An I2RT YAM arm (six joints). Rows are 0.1 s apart.
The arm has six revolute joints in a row. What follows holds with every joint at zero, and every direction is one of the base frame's. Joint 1 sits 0.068 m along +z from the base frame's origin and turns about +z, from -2.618 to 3.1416 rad. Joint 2 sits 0.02 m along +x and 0.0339 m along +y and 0.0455 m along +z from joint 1 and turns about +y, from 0 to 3.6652 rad. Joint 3 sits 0.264 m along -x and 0.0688 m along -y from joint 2 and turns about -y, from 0 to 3.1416 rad. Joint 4 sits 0.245 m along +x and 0.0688 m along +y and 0.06 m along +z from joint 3 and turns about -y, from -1.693 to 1.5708 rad. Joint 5 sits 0.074 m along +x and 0.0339 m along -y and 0.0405 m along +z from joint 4 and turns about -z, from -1.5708 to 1.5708 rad. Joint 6 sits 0.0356 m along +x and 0.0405 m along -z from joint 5 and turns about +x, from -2.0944 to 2.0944 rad. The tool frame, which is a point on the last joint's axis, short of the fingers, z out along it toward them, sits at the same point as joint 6; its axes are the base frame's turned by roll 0, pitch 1.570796 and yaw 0 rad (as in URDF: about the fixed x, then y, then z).
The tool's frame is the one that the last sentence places.
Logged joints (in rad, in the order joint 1, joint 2, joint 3, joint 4, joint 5, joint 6), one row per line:
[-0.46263, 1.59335, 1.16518, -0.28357, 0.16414, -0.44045]
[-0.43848, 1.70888, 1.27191, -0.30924, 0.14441, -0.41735]
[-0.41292, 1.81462, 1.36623, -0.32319, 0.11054, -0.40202]
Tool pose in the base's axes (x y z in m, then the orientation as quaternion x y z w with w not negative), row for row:
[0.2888, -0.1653, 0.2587, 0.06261, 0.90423, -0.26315, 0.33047]
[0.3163, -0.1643, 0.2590, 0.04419, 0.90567, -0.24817, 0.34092]
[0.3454, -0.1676, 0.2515, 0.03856, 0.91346, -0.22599, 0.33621]
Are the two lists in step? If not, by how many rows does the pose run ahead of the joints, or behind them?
The pose runs 1 row behind the joints: the pose in row i belongs to the joints in row i - 1.
